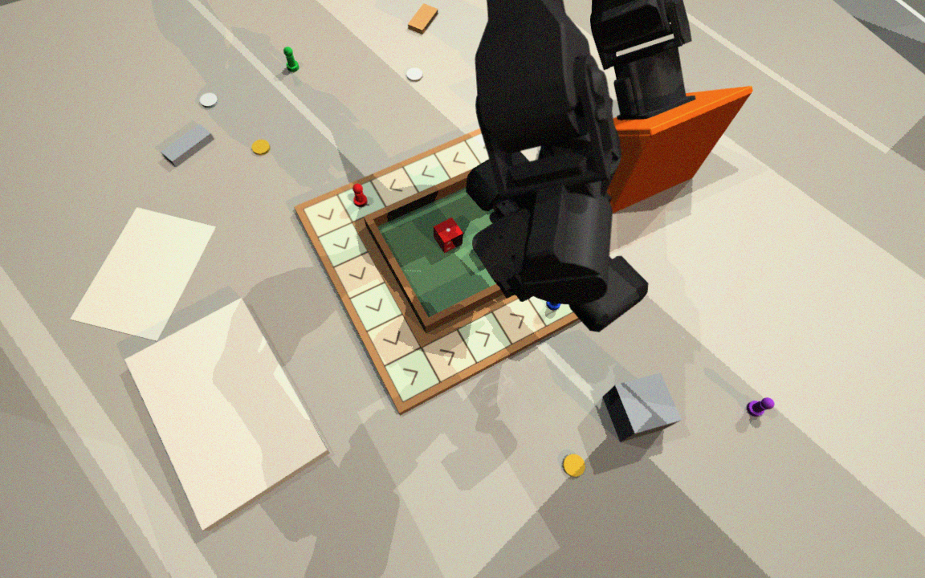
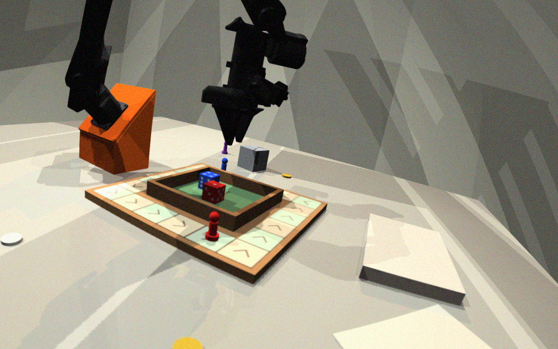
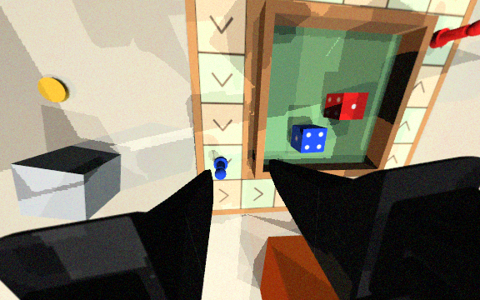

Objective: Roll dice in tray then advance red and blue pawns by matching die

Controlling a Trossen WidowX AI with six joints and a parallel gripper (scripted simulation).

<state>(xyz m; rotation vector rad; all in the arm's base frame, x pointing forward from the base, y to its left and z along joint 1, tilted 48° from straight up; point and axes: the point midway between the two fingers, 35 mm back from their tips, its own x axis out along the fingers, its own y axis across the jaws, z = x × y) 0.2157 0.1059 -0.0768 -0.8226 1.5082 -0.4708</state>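
The blue pawn is 2 cm behind my gripper tip, 1 cm to the left of it and 5 cm below it. From my gripper tip the other things lie so: red pawn 13 cm ahead, 20 cm to the right, 5 cm below; then green tray 5 cm ahead, 10 cm to the right, 7 cm below; then grey cube 5 cm behind, 16 cm to the left, 6 cm below.
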